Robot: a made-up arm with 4 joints.
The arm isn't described. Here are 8 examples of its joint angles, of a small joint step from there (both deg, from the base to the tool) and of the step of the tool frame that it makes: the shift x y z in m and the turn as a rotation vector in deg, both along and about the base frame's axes.
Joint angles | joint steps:
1: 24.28 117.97 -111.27 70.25 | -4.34 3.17 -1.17 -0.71
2: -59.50 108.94 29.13 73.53 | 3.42 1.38 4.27 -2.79
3: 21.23 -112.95 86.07 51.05 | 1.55 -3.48 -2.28 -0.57
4: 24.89 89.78 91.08 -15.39 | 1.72 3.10 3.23 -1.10
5: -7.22 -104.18 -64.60 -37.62 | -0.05 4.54 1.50 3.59
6: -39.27 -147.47 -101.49 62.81 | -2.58 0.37 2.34 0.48
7: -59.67 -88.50 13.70 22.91 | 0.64 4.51 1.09 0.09
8: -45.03 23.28 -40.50 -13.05 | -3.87 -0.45 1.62 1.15
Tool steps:
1: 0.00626 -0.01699 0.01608 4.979 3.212 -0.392
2: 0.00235 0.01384 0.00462 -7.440 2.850 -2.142
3: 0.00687 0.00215 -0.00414 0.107 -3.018 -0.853
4: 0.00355 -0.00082 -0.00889 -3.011 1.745 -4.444
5: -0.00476 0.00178 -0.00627 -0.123 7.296 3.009
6: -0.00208 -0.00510 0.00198 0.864 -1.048 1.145
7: -0.00873 -0.00541 0.00062 -1.265 0.963 4.386
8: -0.00011 -0.01721 0.00009 5.234 0.827 0.193
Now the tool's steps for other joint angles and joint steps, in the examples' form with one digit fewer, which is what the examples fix.
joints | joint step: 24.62 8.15 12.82 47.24 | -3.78 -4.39 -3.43 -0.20
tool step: -0.0076 -0.0133 0.0018 1.01 -4.17 1.58
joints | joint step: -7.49 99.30 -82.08 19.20 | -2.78 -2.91 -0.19 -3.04
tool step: -0.0072 -0.0148 0.0004 5.32 -4.76 -1.47
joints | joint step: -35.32 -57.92 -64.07 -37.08 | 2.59 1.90 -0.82 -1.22
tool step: -0.0010 0.0062 -0.0038 -3.46 0.83 0.17
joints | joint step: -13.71 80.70 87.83 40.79 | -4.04 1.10 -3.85 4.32
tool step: 0.0026 -0.0181 -0.0014 6.59 -2.42 4.95
